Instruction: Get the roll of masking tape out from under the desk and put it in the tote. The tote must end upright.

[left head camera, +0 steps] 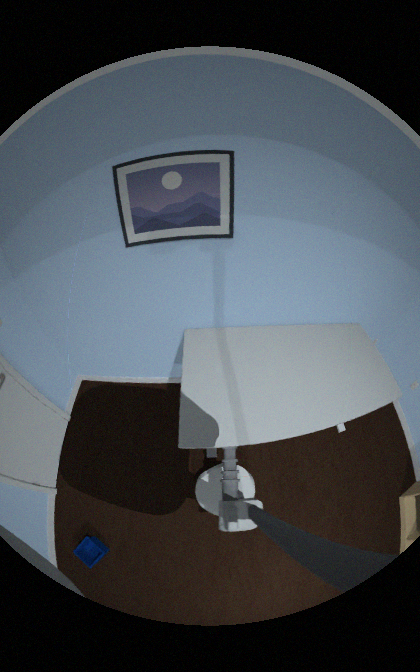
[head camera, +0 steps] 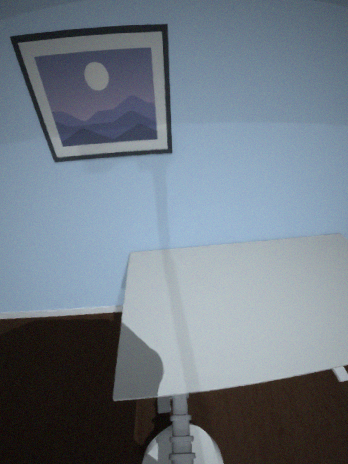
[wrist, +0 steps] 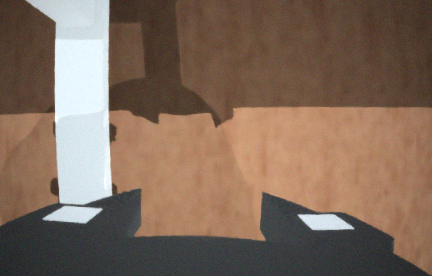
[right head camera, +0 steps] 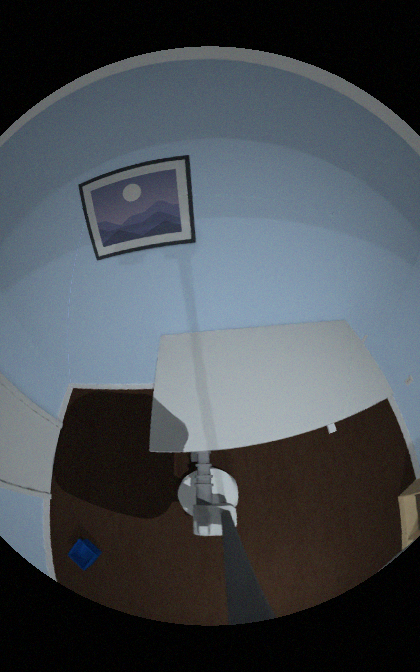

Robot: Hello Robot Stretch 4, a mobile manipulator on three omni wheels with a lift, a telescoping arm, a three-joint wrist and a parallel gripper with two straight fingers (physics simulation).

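Frame: origin at the robot's base, x down, y back, z left, level; millimetres.
Where they show: gripper, fingertip midpoint: (wrist: 201,209).
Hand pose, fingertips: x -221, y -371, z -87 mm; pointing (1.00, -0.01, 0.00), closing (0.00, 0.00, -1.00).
Observation:
After its pixels a point has its place.
The white desk (head camera: 250,310) {y -545, x -692, z -356 mm} (left head camera: 290,380) {y -571, x -692, z -344 mm} (right head camera: 270,385) stands against the blue wall. My gripper (wrist: 201,209) {y -371, x -221, z -87 mm} is open and empty over the brown floor in the wrist view; the desk top hides it in the head views. A white desk leg with its foot (wrist: 82,150) runs down the left of the wrist view, and its near end meets the left finger's outline; I cannot tell whether they touch. The roll of masking tape does not show in these views. The blue tote (left head camera: 91,551) {y 887, x 24, z 1072 mm} (right head camera: 84,553) stands upright on the floor at the lower left.
My arm (head camera: 181,430) {y -149, x -559, z -2 mm} reaches under the desk's front edge near its left corner. Another white desk foot (head camera: 341,373) (left head camera: 341,427) (right head camera: 332,428) sticks out further right. A tan piece of furniture (left head camera: 407,522) (right head camera: 407,520) stands at the right edge.

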